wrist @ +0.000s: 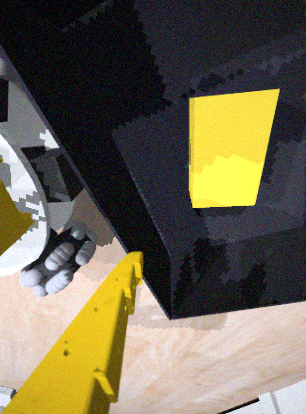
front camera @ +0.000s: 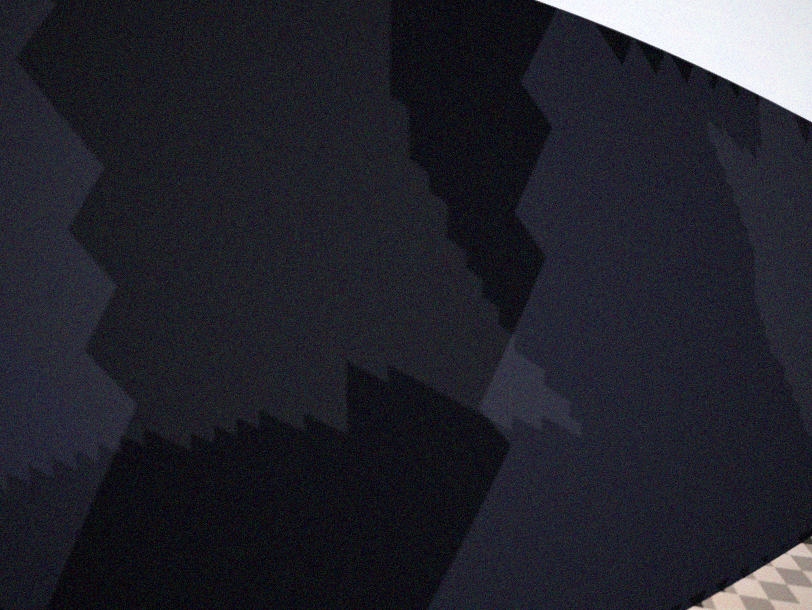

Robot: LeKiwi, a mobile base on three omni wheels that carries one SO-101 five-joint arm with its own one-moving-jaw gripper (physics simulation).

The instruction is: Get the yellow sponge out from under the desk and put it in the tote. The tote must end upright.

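Frame: origin at the arm's base, x up, y ahead, z left, level; millimetres.
Seen in the pictures: hand, its tool point: (wrist: 142, 263).
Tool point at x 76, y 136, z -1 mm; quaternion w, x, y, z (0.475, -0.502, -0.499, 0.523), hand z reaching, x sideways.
Offsets run from my tool point to a thing's top centre. "spot": to the spot under its first point. Level surfaces: height alone.
The yellow sponge {dx -118, dy +64, dz +2 mm} (wrist: 227, 150) is inside the dark tote {dx -66, dy +56, dz +2 mm} (wrist: 115, 200), within its walls, in the wrist view. The tote's mouth faces the camera and it looks upright. In the front camera view a dark surface {spot: dx -102, dy -52, dz +13 mm} (front camera: 262, 262), which looks like the tote's outer side, fills most of the picture. My gripper (wrist: 135, 260) is wide open and empty. One notched yellow jaw shows, its tip by the tote's rim near the lower corner, to the lower left of the sponge and apart from it. The other jaw is out of the picture. The desk cannot be made out.
A grey roller wheel (wrist: 60, 257) and part of the white robot base (wrist: 40, 210) are at the left, close beside the tote. Wood-patterned floor {dx -166 mm} (wrist: 200, 360) lies below the tote. A white object (wrist: 287, 392) is at the lower right. Checkered floor (front camera: 784, 577) shows at the front view's lower right.
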